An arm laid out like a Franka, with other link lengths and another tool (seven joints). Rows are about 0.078 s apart.
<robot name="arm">
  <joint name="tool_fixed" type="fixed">
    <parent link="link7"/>
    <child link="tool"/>
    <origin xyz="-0.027 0.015 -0.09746" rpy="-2.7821 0 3.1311"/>
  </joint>
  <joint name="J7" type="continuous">
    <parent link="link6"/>
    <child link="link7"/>
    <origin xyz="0.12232 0 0" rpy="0 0 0"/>
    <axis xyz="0 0 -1"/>
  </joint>
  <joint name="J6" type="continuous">
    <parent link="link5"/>
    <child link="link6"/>
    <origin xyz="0 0 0" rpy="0 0 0"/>
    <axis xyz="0 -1 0"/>
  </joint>
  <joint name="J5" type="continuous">
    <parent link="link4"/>
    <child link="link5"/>
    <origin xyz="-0.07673 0 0.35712" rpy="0 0 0"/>
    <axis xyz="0 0 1"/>
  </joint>
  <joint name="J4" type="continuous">
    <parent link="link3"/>
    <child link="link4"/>
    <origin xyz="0.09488 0 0" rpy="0 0 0"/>
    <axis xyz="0 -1 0"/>
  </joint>
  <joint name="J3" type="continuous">
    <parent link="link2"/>
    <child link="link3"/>
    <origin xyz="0 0 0.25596" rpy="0 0 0"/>
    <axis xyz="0 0 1"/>
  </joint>
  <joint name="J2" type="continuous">
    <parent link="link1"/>
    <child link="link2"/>
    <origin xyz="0 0 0" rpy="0 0 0"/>
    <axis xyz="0 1 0"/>
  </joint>
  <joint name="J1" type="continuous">
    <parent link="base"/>
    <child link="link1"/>
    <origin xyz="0 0 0.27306" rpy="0 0 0"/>
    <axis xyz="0 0 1"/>
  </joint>
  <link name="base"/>
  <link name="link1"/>
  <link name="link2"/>
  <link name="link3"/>
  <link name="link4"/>
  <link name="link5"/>
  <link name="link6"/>
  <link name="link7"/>
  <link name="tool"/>
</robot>
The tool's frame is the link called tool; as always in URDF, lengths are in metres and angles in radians. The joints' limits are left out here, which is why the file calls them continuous.
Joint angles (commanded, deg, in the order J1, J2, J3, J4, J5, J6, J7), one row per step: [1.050, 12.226, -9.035, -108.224, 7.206, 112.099, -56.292]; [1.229, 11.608, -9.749, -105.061, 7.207, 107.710, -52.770]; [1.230, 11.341, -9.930, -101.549, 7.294, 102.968, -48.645]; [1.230, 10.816, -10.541, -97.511, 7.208, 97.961, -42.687]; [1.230, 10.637, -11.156, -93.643, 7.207, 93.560, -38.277]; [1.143, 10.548, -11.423, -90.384, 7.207, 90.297, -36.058]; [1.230, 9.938, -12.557, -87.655, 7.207, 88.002, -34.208]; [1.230, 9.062, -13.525, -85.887, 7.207, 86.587, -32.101]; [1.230, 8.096, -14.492, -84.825, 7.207, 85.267, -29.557]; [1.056, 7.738, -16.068, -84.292, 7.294, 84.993, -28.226]
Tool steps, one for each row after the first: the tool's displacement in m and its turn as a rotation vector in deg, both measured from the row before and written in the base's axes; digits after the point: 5 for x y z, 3 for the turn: [0.00218, -0.00200, 0.02425, -0.167, 0.904, -3.549]; [0.00195, 0.00205, 0.02320, -0.120, 1.335, -3.766]; [0.00035, -0.00108, 0.03004, -0.743, 1.078, -5.856]; [-0.00023, -0.00180, 0.02618, -0.583, 0.825, -4.413]; [-0.00032, -0.00080, 0.02188, -0.321, 0.153, -2.123]; [-0.00298, -0.00764, 0.02443, -0.506, -0.836, -2.544]; [-0.00442, -0.00710, 0.02070, -0.469, -0.986, -2.839]; [-0.00598, -0.00682, 0.01618, -0.342, -0.427, -3.311]; [-0.00463, -0.01503, 0.00772, -0.317, -0.480, -3.010]
